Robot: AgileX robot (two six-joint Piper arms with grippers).
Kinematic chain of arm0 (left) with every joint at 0, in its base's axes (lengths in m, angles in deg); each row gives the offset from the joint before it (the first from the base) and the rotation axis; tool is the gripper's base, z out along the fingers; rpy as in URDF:
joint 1: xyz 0 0 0.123 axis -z
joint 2: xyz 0 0 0 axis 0.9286 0.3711 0
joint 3: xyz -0.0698 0.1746 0.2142 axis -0.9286 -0.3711 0
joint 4: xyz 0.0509 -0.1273 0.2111 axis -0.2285 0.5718 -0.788
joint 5: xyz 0 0 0 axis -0.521 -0.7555 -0.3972
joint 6: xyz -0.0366 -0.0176 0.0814 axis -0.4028 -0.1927 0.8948
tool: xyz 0 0 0 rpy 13.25 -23.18 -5.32
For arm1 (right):
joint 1: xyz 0 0 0.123 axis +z
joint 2: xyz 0 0 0 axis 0.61 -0.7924 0
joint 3: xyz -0.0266 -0.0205 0.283 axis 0.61 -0.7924 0
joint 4: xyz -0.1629 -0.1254 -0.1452 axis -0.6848 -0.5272 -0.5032
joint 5: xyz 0 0 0 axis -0.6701 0.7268 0.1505
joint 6: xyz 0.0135 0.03 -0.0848 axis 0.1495 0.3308 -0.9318
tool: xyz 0 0 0 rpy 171.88 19.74 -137.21
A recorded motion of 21 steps. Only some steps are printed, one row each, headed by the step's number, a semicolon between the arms.
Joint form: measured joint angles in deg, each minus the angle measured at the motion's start. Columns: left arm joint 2, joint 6, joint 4, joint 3, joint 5, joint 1; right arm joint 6, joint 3, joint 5, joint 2, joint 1, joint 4.
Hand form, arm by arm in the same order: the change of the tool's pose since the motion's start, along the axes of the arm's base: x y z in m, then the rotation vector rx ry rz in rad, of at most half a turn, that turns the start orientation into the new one. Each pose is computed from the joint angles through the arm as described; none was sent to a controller.
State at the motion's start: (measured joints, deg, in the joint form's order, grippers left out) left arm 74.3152 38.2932 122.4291 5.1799 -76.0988 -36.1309; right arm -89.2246 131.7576 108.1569 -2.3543 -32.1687 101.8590
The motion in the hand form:
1: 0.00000 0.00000 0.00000 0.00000 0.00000 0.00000; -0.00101 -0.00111 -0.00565 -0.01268 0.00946 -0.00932
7: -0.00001 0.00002 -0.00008 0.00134 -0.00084 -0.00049; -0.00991 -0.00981 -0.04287 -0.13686 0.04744 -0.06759
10: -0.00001 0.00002 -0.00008 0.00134 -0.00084 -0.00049; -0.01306 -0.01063 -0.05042 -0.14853 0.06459 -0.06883
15: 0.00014 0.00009 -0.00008 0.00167 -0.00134 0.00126; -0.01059 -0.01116 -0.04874 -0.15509 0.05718 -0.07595
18: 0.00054 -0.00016 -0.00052 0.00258 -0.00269 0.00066; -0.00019 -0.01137 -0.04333 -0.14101 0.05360 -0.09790
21: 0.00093 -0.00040 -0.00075 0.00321 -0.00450 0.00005; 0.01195 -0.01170 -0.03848 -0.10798 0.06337 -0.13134
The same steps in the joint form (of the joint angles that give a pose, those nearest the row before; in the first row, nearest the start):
1: 0.00 0.00 0.00 0.00 0.00 0.00; -0.92 -1.03 -0.72 0.00 0.00 0.37
7: 0.00 0.00 -0.09 0.00 0.00 0.00; -11.45 -7.99 -6.40 0.00 0.11 5.07
10: 0.00 0.00 -0.09 0.00 0.00 0.00; -12.60 -9.45 -6.72 0.00 0.11 5.72
15: 0.00 0.00 -0.10 0.00 0.11 0.00; -12.97 -8.85 -7.24 -0.27 0.11 5.85
18: 0.12 0.11 -0.10 0.10 0.11 0.00; -11.63 -6.33 -8.06 -1.79 0.10 5.86
21: 0.23 0.22 -0.10 0.22 0.11 0.00; -8.96 -3.50 -9.08 -3.69 0.10 5.95

